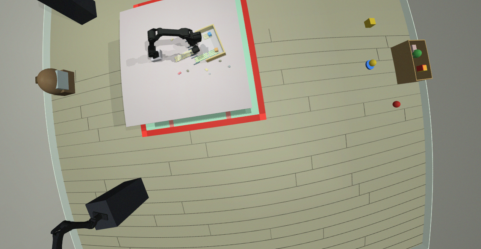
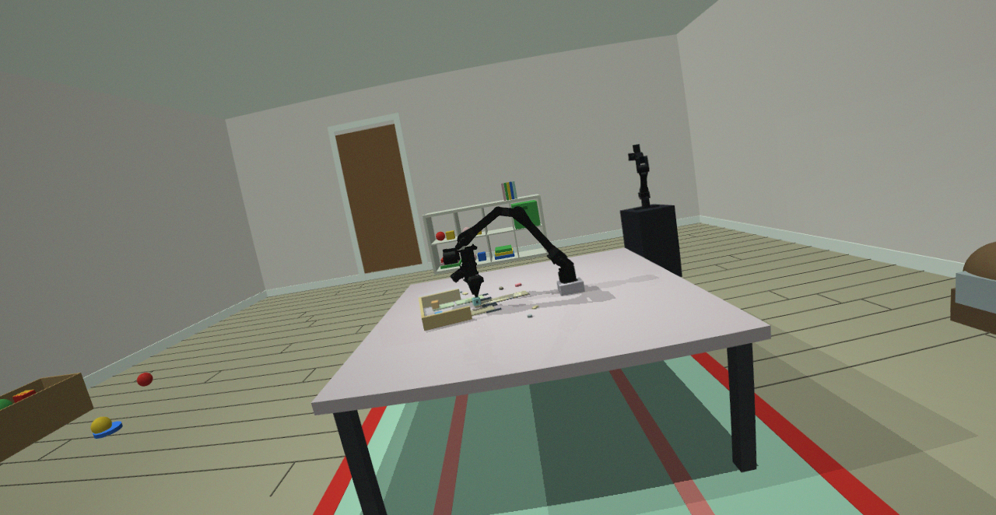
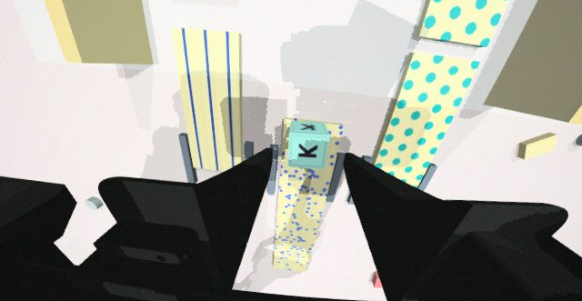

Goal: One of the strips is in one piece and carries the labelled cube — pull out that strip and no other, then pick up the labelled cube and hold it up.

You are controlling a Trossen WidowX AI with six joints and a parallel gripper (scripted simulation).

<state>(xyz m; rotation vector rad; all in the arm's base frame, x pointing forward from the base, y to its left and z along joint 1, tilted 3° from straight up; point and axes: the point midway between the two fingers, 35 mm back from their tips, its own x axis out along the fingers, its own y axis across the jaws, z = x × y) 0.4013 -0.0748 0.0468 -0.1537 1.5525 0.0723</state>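
My gripper tip is 20 mm above the teal cube. The rest, counted from my gripper tip: pink piece 220 mm behind, 170 mm to the right, 40 mm below.
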